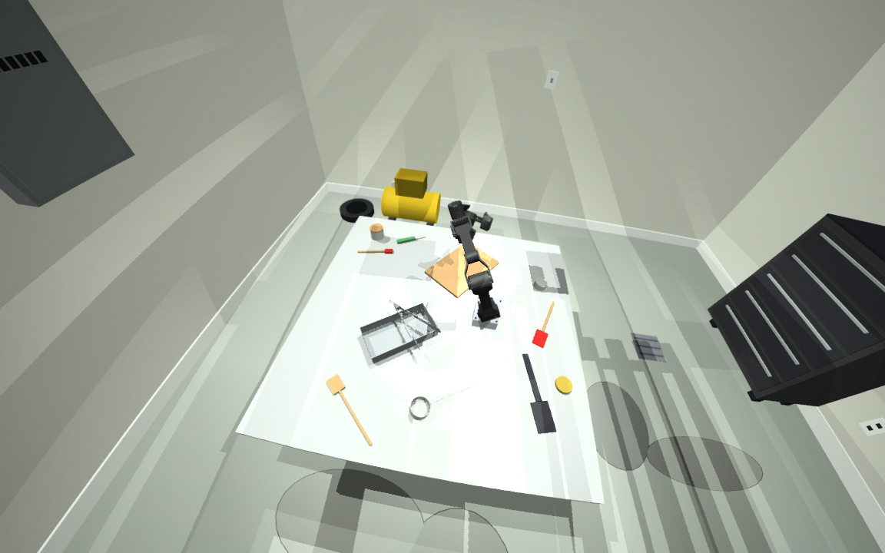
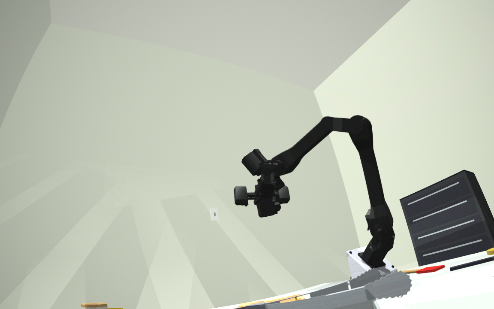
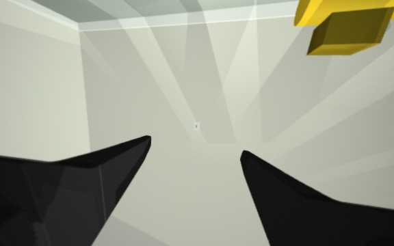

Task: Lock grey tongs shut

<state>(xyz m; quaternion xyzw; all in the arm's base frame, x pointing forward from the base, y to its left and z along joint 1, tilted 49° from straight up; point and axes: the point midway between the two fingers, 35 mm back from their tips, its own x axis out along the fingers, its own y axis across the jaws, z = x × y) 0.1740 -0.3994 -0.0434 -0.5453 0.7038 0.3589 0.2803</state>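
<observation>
Right now the grey roasting tin is 210 mm ahead of my gripper tip, 510 mm to the left of it and 350 mm below it. From my gripper tip the other things lie so: wooden board: 20 mm ahead, 20 mm to the left, 370 mm below; then red spatula: 430 mm behind, 290 mm to the left, 370 mm below; then black spatula: 400 mm behind, 620 mm to the left, 380 mm below.
</observation>
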